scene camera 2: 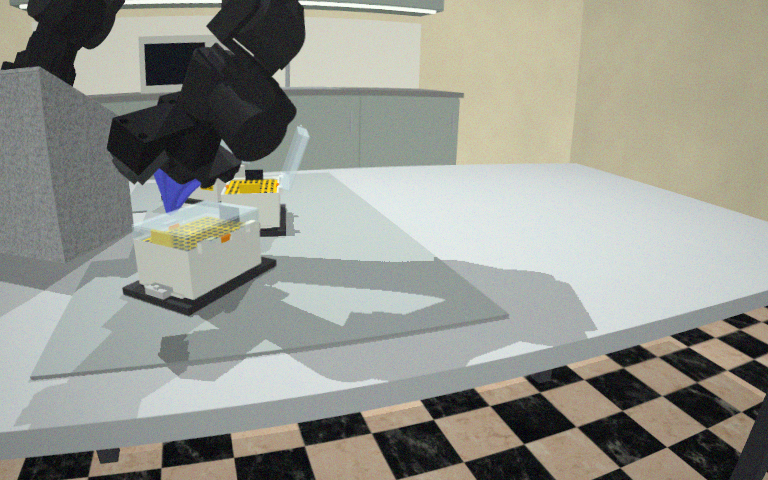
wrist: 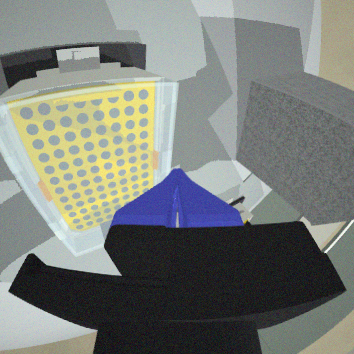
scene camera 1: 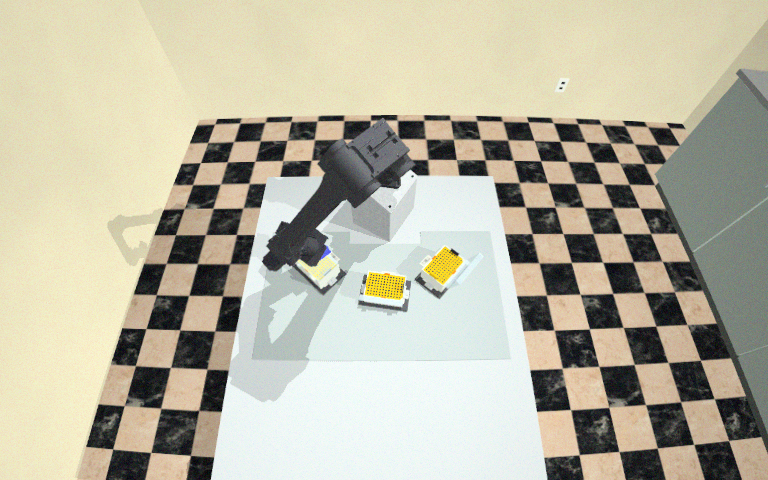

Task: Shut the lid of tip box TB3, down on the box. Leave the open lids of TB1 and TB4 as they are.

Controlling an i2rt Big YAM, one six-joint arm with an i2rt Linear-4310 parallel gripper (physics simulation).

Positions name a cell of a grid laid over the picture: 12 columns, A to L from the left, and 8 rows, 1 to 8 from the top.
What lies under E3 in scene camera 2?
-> A clear lid.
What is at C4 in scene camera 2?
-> My gripper.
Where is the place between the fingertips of my gripper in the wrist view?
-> F4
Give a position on a clear lid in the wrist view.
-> At C4
